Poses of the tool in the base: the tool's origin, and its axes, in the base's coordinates. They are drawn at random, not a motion.
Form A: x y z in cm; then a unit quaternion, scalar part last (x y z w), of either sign.
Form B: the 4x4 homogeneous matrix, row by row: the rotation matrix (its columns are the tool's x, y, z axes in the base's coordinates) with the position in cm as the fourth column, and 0 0 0 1 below. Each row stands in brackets. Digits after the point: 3 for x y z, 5 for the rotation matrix.
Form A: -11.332 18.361 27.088 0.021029 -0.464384 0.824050 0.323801
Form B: [[-0.78942 -0.55319 -0.26608 -11.332], [0.51413 -0.35900 -0.77897 18.361], [0.33539 -0.75173 0.56781 27.088], [0 0 0 1]]
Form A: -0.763 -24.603 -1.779 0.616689 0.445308 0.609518 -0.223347
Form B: [[-0.13962 0.82150 0.55285 -0.763], [0.27696 -0.50363 0.81832 -24.603], [0.95068 0.26738 -0.15721 -1.779], [0 0 0 1]]
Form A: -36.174 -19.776 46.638 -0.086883 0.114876 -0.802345 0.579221
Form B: [[-0.31391 0.90951 0.27250 -36.174], [-0.94943 -0.30261 -0.08369 -19.776], [0.00634 -0.28499 0.95851 46.638], [0 0 0 1]]
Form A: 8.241 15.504 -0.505 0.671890 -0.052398 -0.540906 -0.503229
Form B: [[0.40935 -0.61481 -0.67412 8.241], [0.47399 -0.48803 0.73291 15.504], [-0.77959 -0.61954 0.09164 -0.505], [0 0 0 1]]
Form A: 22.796 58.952 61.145 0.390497 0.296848 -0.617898 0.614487
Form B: [[0.06017 0.99122 -0.11776 22.796], [-0.52754 -0.06857 -0.84676 58.952], [-0.84739 0.11307 0.51879 61.145], [0 0 0 1]]
